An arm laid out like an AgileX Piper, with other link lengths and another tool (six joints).
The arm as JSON. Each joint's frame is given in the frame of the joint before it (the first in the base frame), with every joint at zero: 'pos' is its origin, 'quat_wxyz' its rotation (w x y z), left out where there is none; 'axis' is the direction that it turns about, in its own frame. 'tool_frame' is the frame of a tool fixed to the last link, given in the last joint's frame.
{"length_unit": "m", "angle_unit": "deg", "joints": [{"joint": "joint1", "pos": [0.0, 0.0, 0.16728], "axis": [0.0, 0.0, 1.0]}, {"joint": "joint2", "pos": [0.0, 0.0, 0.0], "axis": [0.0, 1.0, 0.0]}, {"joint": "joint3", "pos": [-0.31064, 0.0, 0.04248], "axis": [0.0, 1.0, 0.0]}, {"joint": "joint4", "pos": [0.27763, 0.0, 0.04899], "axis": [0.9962, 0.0, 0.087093]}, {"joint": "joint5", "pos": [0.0, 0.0, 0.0], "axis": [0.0, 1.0, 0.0]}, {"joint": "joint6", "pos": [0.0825, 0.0, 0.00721], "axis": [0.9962, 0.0, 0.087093]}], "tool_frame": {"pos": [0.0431, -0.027, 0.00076], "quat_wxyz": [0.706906, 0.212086, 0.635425, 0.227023]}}
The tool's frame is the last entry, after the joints.
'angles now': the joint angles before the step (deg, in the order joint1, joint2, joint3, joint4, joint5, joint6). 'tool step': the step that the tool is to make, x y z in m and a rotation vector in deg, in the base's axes. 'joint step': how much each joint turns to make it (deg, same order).
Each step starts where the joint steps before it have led.
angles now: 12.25, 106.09, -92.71, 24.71, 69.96, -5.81
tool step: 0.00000, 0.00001, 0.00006, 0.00, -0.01, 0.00
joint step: 0.00, 0.00, -0.01, 0.00, 0.00, 0.00
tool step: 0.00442, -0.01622, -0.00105, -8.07, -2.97, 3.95
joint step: 0.00, -0.12, 0.01, -7.95, -0.06, -3.07
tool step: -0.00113, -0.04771, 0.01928, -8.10, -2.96, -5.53
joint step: -3.63, -2.61, -0.01, -9.33, 0.53, 3.30
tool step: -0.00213, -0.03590, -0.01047, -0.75, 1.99, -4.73
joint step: -4.65, -0.05, 2.03, -0.57, 0.07, 0.16
